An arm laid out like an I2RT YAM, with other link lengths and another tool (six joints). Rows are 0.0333 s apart.
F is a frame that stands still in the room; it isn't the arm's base.
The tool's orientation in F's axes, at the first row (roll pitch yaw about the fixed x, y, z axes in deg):
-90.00, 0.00, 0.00
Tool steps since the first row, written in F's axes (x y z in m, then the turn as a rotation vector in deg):
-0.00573, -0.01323, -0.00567, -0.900, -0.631, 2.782
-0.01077, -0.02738, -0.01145, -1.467, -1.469, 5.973
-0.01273, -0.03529, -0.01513, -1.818, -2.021, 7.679
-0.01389, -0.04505, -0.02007, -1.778, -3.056, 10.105
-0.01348, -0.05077, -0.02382, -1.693, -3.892, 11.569
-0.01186, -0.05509, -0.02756, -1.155, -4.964, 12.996
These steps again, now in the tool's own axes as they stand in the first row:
-0.00573, 0.00567, -0.01323, -0.900, -2.782, -0.631
-0.01077, 0.01145, -0.02738, -1.467, -5.973, -1.469
-0.01273, 0.01513, -0.03529, -1.818, -7.679, -2.021
-0.01389, 0.02007, -0.04505, -1.778, -10.105, -3.056
-0.01348, 0.02382, -0.05077, -1.693, -11.569, -3.892
-0.01186, 0.02756, -0.05509, -1.155, -12.996, -4.964

